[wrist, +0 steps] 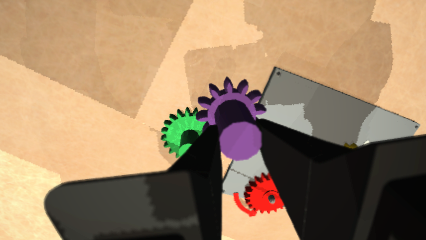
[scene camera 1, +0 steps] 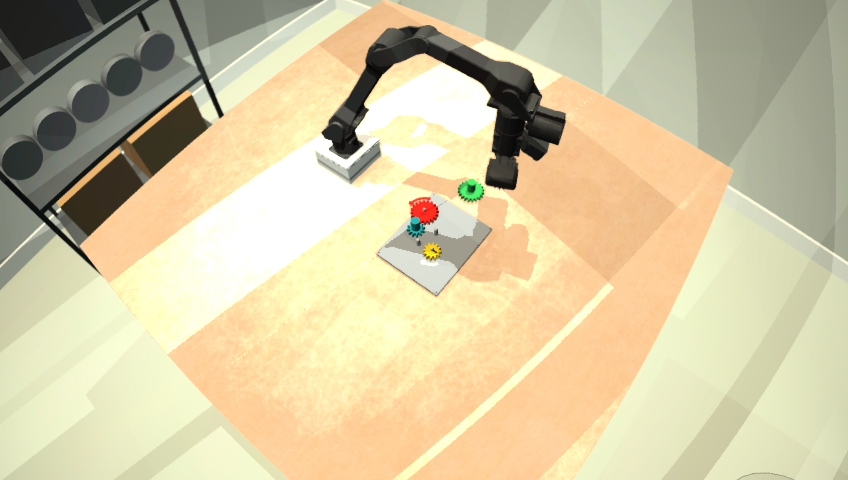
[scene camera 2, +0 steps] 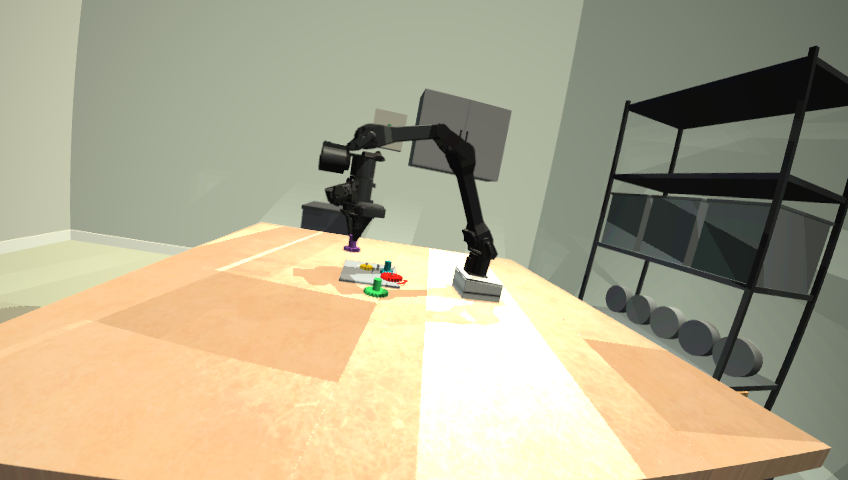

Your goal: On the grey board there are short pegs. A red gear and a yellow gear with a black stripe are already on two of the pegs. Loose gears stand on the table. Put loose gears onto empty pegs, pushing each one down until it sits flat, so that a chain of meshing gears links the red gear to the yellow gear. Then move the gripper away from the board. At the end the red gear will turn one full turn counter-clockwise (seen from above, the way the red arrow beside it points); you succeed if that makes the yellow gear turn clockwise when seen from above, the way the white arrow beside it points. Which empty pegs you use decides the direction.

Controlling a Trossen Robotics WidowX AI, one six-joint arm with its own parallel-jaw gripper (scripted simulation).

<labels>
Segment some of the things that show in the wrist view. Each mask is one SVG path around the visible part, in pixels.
My gripper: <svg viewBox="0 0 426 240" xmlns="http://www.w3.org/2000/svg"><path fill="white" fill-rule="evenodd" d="M218 126L216 124L209 125L167 170L75 181L70 180L52 187L47 192L43 202L45 212L62 240L222 240L223 165ZM256 120L256 124L261 131L262 147L260 151L264 163L300 240L426 240L426 134L369 142L352 149L318 139L264 118Z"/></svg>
A green gear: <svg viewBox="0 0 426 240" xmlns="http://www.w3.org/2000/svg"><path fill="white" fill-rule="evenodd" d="M197 107L193 110L193 113L190 113L189 108L186 107L184 114L181 110L177 109L177 117L170 113L170 120L164 120L163 122L166 127L161 128L163 135L160 139L166 141L163 145L164 148L170 147L169 154L176 153L176 159L179 156L181 157L202 134L202 128L207 122L196 120Z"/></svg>
</labels>
